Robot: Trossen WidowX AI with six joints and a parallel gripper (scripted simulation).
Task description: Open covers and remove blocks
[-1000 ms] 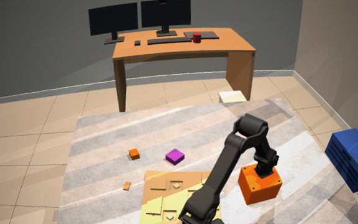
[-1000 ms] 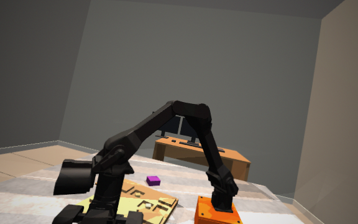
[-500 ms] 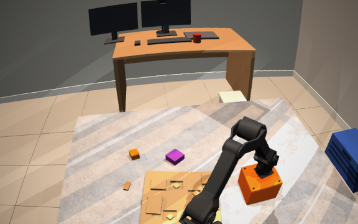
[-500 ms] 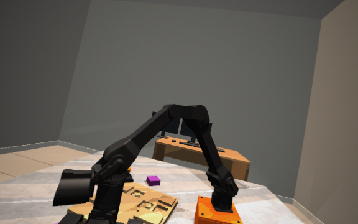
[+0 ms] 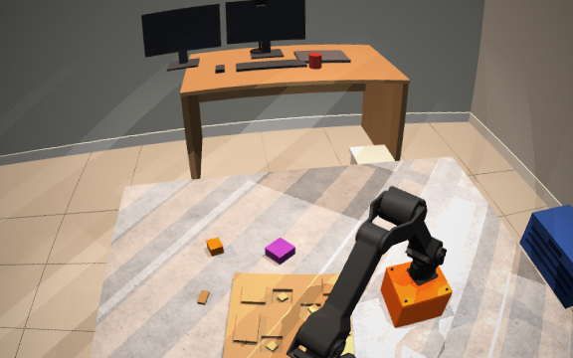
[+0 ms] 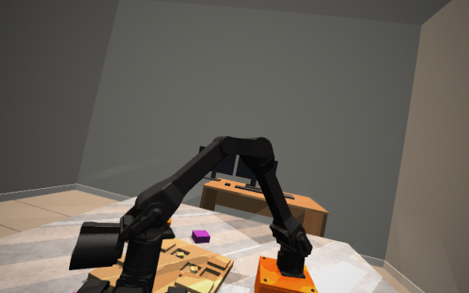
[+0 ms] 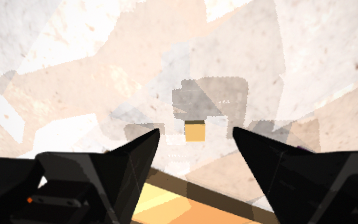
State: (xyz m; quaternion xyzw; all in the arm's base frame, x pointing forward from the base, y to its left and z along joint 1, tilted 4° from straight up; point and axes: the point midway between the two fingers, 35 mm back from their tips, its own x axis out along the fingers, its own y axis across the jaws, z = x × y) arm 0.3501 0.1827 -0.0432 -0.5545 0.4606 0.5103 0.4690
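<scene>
Now: gripper tip 30 mm past the tan puzzle board, 250 mm to the left of it and 10 mm below it. Also, from my gripper tip: flat brown piece 170 mm ahead, 370 mm to the right.
</scene>
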